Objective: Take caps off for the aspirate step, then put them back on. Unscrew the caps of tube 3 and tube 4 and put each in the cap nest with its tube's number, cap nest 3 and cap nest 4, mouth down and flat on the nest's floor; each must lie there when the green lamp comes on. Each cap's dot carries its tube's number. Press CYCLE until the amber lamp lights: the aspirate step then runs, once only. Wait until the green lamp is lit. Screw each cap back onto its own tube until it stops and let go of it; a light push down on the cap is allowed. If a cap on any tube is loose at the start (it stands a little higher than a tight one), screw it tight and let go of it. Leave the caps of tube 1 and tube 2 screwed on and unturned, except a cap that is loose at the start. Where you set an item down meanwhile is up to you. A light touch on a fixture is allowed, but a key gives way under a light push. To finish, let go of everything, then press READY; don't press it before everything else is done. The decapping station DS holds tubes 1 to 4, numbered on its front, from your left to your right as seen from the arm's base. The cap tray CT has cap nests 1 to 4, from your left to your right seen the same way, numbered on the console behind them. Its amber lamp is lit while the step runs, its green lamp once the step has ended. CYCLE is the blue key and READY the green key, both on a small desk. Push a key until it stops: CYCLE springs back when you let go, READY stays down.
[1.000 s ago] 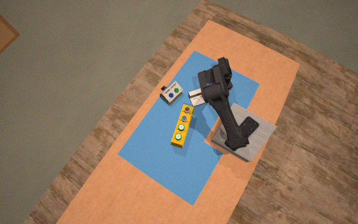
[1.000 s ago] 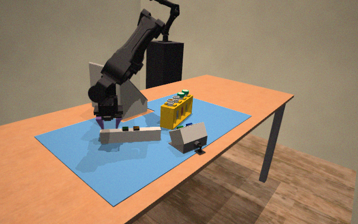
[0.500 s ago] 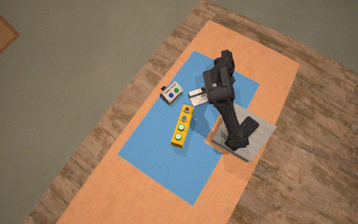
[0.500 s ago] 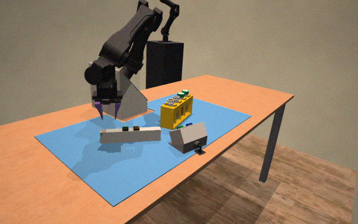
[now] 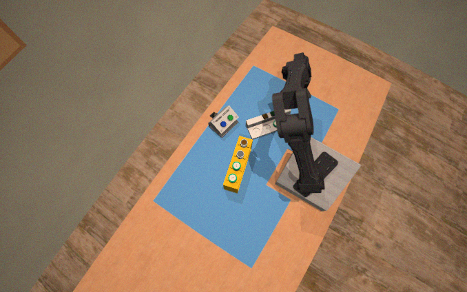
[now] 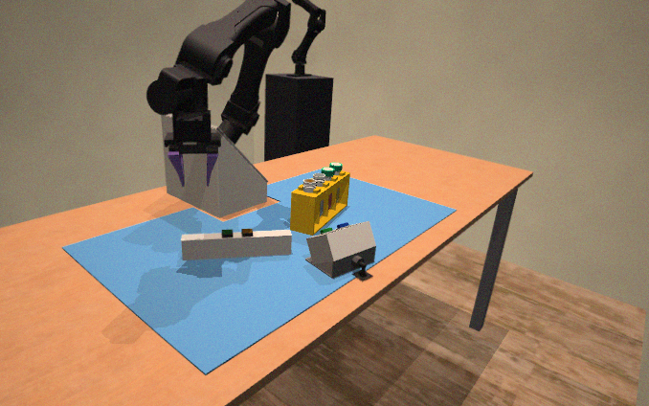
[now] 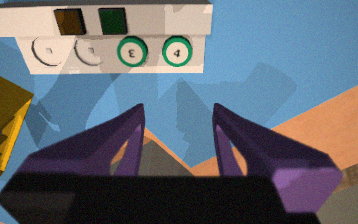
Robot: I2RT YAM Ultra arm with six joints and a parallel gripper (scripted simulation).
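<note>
Right now my hand is 200 mm short of the green key, 170 mm to the right of it and 80 mm above it. From my hand the other things lie so: cap 3 (20 mm ahead, 50 mm to the left, 140 mm below); cap 4 (140 mm below); blue key (210 mm ahead, 220 mm to the left, 80 mm below).
</note>
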